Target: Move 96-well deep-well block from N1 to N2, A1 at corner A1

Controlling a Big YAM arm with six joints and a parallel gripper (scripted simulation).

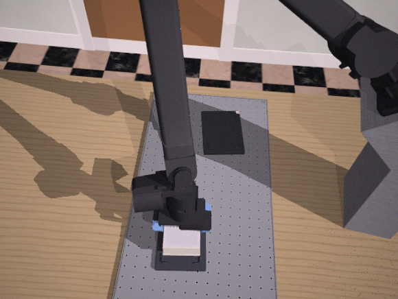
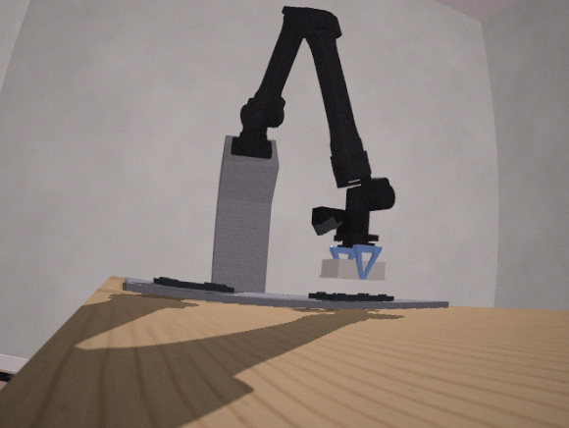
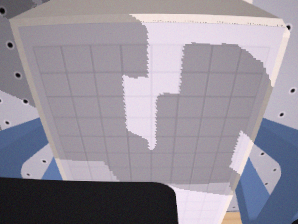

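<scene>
My hand is 5 cm above the dark plate nest N1. Also, from my hand: dark plate nest N2: 36 cm to the right, 5 cm below, 2 cm behind; then white deep-well block: 1 cm above.
</scene>
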